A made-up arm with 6 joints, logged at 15 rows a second.
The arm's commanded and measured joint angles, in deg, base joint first. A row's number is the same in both.
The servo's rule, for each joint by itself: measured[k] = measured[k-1] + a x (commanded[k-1-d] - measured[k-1]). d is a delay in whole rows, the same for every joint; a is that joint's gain. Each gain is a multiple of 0.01, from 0.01 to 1. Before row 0 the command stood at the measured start. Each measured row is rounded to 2 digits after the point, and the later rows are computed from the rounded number. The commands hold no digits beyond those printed.
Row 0, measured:
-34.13 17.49 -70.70 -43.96 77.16 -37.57
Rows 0 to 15, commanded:
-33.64 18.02 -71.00 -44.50 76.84 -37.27
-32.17 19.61 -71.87 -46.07 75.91 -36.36
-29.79 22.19 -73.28 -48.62 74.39 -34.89
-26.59 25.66 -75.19 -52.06 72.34 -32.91
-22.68 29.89 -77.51 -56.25 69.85 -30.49
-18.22 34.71 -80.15 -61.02 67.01 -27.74
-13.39 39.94 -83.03 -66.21 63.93 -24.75
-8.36 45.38 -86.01 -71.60 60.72 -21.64
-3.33 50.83 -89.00 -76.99 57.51 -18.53
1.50 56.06 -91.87 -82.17 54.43 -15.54
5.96 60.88 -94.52 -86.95 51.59 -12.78
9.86 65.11 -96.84 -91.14 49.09 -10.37
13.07 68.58 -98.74 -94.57 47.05 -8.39
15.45 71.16 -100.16 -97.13 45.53 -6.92
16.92 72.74 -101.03 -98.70 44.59 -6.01
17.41 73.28 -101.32 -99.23 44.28 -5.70
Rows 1 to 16, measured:
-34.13 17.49 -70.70 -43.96 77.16 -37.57
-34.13 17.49 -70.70 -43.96 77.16 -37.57
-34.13 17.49 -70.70 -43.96 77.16 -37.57
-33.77 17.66 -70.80 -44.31 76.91 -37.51
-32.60 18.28 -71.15 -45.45 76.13 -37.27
-30.55 19.53 -71.85 -47.51 74.77 -36.77
-27.66 21.49 -72.95 -50.47 72.87 -35.96
-24.02 24.18 -74.45 -54.23 70.51 -34.81
-19.79 27.55 -76.33 -58.64 67.78 -33.33
-15.12 31.51 -78.54 -63.56 64.78 -31.53
-10.19 35.95 -81.01 -68.79 61.61 -29.45
-5.18 40.71 -83.65 -74.12 58.41 -27.16
-0.30 45.62 -86.36 -79.35 55.31 -24.72
4.27 50.50 -89.05 -84.29 52.41 -22.21
8.35 55.18 -91.62 -88.74 49.82 -19.72
11.80 59.47 -93.97 -92.53 47.66 -17.34
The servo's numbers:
d 3
a 0.73 0.32 0.33 0.65 0.78 0.21

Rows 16 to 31, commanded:
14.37 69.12 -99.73 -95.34 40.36 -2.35
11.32 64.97 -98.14 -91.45 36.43 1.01
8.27 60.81 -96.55 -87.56 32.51 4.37
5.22 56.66 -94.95 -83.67 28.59 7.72
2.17 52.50 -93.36 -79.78 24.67 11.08
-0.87 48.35 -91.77 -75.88 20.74 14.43
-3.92 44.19 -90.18 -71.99 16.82 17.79
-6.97 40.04 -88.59 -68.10 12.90 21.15
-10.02 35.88 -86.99 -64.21 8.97 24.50
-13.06 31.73 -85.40 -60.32 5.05 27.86
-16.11 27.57 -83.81 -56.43 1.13 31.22
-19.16 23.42 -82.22 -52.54 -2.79 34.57
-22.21 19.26 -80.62 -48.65 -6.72 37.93
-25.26 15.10 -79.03 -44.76 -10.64 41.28
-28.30 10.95 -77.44 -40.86 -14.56 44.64
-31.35 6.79 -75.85 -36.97 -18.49 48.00
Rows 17 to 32, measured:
14.46 63.21 -96.01 -95.52 46.00 -15.15
16.26 66.26 -97.67 -97.59 44.90 -13.23
17.10 68.51 -98.87 -98.66 44.42 -11.65
15.11 68.71 -99.15 -96.50 41.25 -9.70
12.34 67.51 -98.82 -93.22 37.49 -7.45
9.37 65.37 -98.07 -89.54 33.61 -4.97
6.34 62.58 -97.04 -85.72 29.69 -2.31
3.30 59.35 -95.83 -81.86 25.77 0.50
0.26 55.83 -94.49 -77.97 21.85 3.43
-2.79 52.11 -93.07 -74.08 17.93 6.45
-5.84 48.25 -91.59 -70.19 14.01 9.54
-8.89 44.29 -90.07 -66.30 10.08 12.68
-11.93 40.27 -88.53 -62.41 6.16 15.87
-14.98 36.21 -86.97 -58.52 2.24 19.09
-18.03 32.12 -85.40 -54.63 -1.68 22.34
-21.08 28.00 -83.82 -50.74 -5.61 25.61

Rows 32 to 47, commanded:
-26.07 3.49 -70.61 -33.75 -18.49 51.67
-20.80 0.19 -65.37 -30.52 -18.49 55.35
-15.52 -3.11 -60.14 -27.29 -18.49 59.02
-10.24 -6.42 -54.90 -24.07 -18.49 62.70
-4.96 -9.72 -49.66 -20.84 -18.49 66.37
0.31 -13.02 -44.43 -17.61 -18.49 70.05
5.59 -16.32 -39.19 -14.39 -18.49 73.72
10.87 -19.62 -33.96 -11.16 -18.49 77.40
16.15 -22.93 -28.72 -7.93 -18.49 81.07
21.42 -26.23 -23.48 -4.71 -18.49 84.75
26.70 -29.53 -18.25 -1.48 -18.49 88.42
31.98 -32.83 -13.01 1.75 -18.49 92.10
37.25 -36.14 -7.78 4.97 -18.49 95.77
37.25 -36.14 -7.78 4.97 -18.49 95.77
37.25 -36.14 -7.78 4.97 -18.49 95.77
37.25 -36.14 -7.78 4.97 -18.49 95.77
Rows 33 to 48, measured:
-24.13 23.87 -82.24 -46.85 -9.53 28.90
-27.17 19.74 -80.66 -42.96 -13.45 32.21
-30.22 15.60 -79.07 -39.07 -17.38 35.53
-27.19 11.72 -76.28 -35.61 -18.25 38.92
-22.53 8.03 -72.68 -32.30 -18.44 42.37
-17.41 4.47 -68.54 -29.04 -18.48 45.87
-12.18 0.99 -64.04 -25.81 -18.49 49.40
-6.91 -2.44 -59.29 -22.58 -18.49 52.96
-1.64 -5.83 -54.39 -19.35 -18.49 56.55
3.64 -9.19 -49.37 -16.13 -18.49 60.16
8.92 -12.53 -44.28 -12.90 -18.49 63.78
14.20 -15.86 -39.15 -9.67 -18.49 67.41
19.47 -19.18 -33.98 -6.45 -18.49 71.05
24.75 -22.49 -28.79 -3.22 -18.49 74.70
30.03 -25.80 -23.58 0.01 -18.49 78.35
35.30 -29.11 -18.37 3.23 -18.49 82.01

